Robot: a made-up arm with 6 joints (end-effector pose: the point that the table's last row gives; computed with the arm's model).
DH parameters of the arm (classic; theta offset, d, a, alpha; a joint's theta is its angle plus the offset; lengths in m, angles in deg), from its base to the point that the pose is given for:
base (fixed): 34.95 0 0.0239 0
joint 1: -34.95 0.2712 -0.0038 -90
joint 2: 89.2 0 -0.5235 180
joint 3: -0.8 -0.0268 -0.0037 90
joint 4: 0 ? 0.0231 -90
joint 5: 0 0.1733 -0.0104 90
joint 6: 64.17 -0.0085 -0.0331 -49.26
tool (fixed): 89.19 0.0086 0 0
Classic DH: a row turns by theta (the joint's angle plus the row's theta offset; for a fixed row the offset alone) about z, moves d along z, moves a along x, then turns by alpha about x.
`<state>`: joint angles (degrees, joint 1 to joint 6).
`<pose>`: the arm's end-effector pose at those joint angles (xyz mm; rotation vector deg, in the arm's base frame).
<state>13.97 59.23 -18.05 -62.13 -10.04 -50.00</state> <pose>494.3 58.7 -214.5 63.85 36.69 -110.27</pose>
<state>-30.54 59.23 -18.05 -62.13 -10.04 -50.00</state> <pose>389.7 -287.0 -214.5 86.19 11.54 -146.55</pose>
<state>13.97 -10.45 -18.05 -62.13 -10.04 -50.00</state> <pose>635.3 93.8 548.3 121.14 13.00 -49.87</pose>
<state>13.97 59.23 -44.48 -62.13 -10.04 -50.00</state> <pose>163.2 -23.6 -148.2 35.18 43.40 -126.04</pose>
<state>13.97 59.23 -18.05 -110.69 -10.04 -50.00</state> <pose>436.8 188.5 -220.1 93.01 23.11 -150.10</pose>
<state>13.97 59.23 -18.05 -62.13 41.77 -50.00</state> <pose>481.0 62.8 -178.6 70.54 -23.00 -92.70</pose>
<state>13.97 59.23 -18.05 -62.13 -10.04 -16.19</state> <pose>503.1 75.8 -210.5 49.79 42.72 -78.54</pose>
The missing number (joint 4, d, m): -0.7371
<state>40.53 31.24 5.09 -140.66 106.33 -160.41</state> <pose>554.2 732.2 298.7 -67.63 65.07 9.09</pose>
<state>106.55 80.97 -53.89 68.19 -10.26 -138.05</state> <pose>41.5 150.0 -301.0 -48.13 27.69 -7.31</pose>
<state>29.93 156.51 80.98 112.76 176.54 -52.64</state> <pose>504.1 329.6 -867.0 -129.95 -53.27 -85.49</pose>
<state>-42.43 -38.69 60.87 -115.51 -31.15 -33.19</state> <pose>-156.9 291.8 1450.5 105.25 -34.35 64.78</pose>
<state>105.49 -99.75 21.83 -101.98 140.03 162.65</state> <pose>148.5 -731.8 906.7 56.95 25.51 -2.51</pose>
